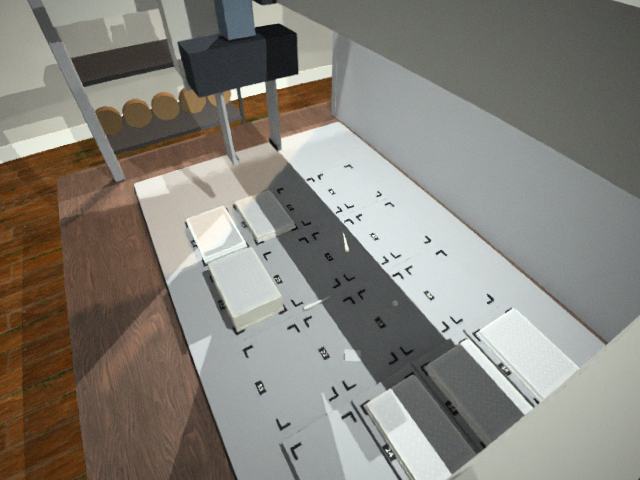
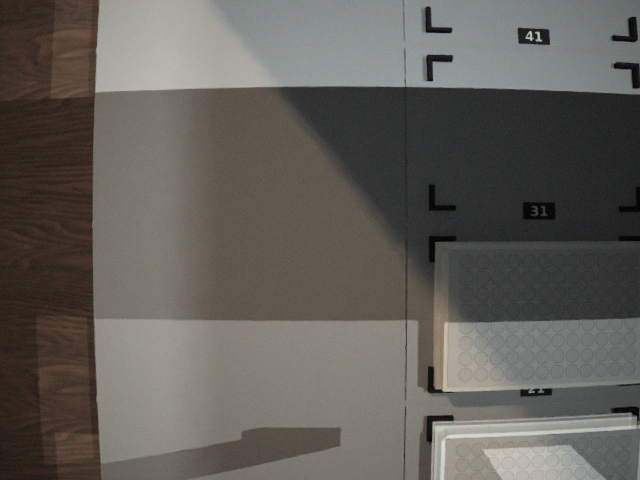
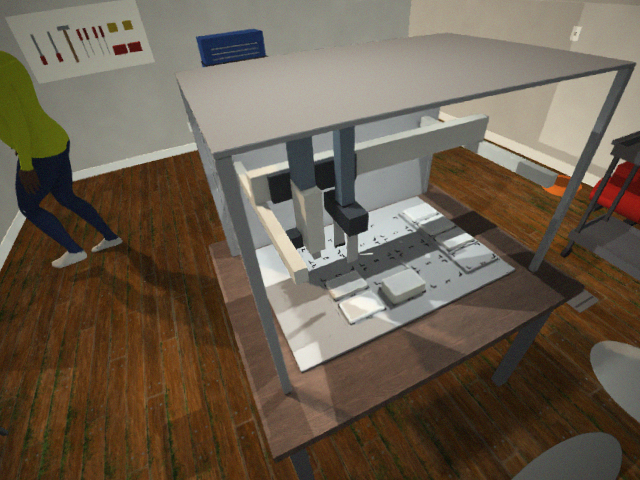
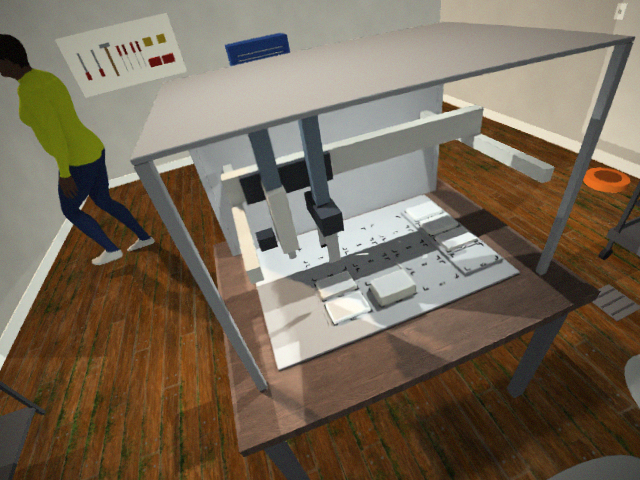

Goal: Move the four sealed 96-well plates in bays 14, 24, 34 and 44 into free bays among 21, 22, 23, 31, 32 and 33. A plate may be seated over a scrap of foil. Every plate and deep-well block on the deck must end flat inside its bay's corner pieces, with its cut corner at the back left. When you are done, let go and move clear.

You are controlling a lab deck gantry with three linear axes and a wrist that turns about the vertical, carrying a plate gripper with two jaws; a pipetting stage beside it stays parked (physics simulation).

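Frame: origin at the robot's base, x ahead, y left, z up, level; metres.
Seen in the pictures: gripper, fingertip midpoint: (image 1: 254, 152) (image 3: 345, 252) (image 4: 330, 252); robot's base at its link origin: (image 1: 187, 223) (image 3: 351, 324) (image 4: 334, 324).
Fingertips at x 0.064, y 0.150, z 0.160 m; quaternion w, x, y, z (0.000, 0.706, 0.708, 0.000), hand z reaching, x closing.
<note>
Pixels of each thing's top centre, then the offset from my fingertips to it. "spot": a spot on its surface instead.
- sealed plate at its top centre: (image 2: 551, 317) (image 1: 263, 212) (image 4: 335, 283) (image 3: 346, 283) dx +0.000, dy +0.000, dz -0.145 m
- bay 24 at a spot on its surface: (image 1: 413, 428) spot: dx +0.487, dy -0.007, dz -0.131 m
- bay 34 at a spot on its surface: (image 1: 473, 392) spot: dx +0.494, dy +0.094, dz -0.131 m
- bay 44 at a spot on its surface: (image 1: 529, 353) spot: dx +0.497, dy +0.209, dz -0.131 m
- foil scrap at its top centre: (image 1: 352, 355) dx +0.353, dy -0.010, dz -0.159 m
- deep-well block at its top centre: (image 1: 243, 279) (image 4: 392, 282) (image 3: 403, 281) dx +0.164, dy -0.107, dz -0.118 m
- loose pipette tip at a spot on its surface: (image 1: 345, 243) spot: dx +0.154, dy +0.105, dz -0.155 m
- small pale round piece at its top centre: (image 1: 395, 302) dx +0.311, dy +0.105, dz -0.156 m
The gripper (image 1: 255, 153) (image 3: 345, 252) (image 4: 328, 251) hangs above the left part of the deck with its jaws apart and nothing between them. One sealed plate (image 1: 264, 214) (image 2: 535, 315) lies in bay 21, in line with the corner pieces that show; its cut corner is unclear. Sealed plates stand in bay 24 (image 1: 413, 428), bay 34 (image 1: 473, 392) and bay 44 (image 1: 529, 353). A foil scrap (image 1: 352, 355) lies in bay 23. A plate (image 1: 216, 232) (image 2: 537, 459) in bay 11 looks slightly turned. A deep-well block (image 1: 245, 289) stands in bay 12.
A loose pipette tip (image 1: 345, 243) lies in bay 32. Another tip (image 1: 314, 303) lies between bays 22 and 23. A small pale round piece (image 1: 394, 303) lies in bay 33. The parked pipetting stage (image 3: 310, 222) (image 4: 281, 222) hangs left of the gripper.
</note>
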